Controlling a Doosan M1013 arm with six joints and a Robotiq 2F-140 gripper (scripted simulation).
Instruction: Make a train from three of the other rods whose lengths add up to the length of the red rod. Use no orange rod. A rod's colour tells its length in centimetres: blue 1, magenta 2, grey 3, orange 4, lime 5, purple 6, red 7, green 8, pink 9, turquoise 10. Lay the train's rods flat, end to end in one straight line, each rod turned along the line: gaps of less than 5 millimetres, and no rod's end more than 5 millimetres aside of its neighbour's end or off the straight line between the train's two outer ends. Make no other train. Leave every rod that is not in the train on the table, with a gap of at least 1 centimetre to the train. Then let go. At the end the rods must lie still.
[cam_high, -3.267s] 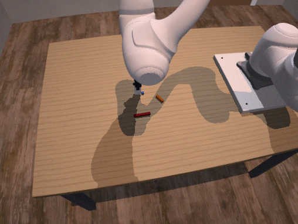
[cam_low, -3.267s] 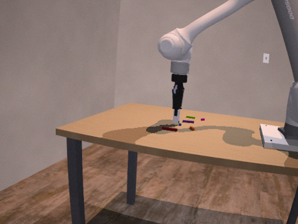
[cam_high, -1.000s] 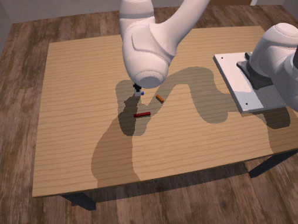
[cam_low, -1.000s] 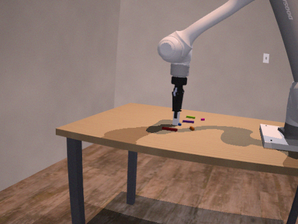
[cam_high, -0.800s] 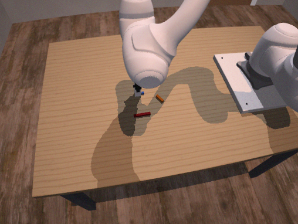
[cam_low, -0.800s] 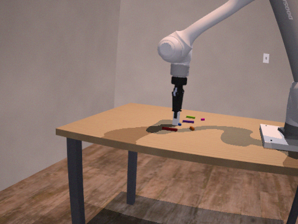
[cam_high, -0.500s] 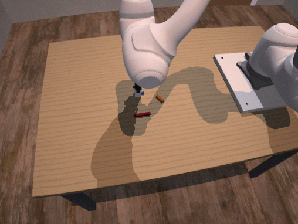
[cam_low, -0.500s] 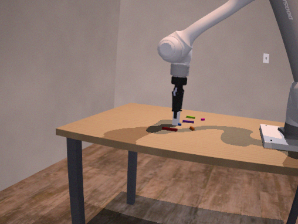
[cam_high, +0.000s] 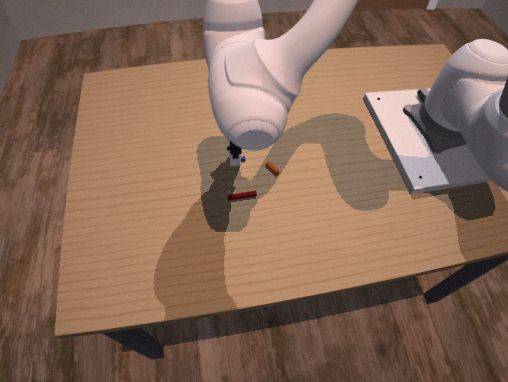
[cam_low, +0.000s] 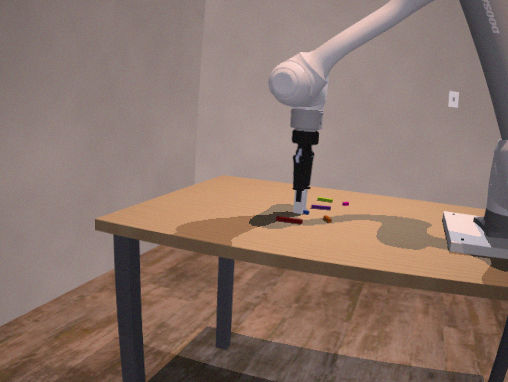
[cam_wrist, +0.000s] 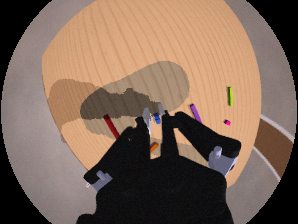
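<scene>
My hand is 6 cm past the lime rod, 20 cm to the left of it and 3 cm above it. From my hand the other things lie so: red rod 1 cm ahead, 11 cm to the left, 3 cm below; orange rod 8 cm behind, 5 cm to the left, 3 cm below; purple rod 6 cm behind, 8 cm to the right, 3 cm below.
</scene>
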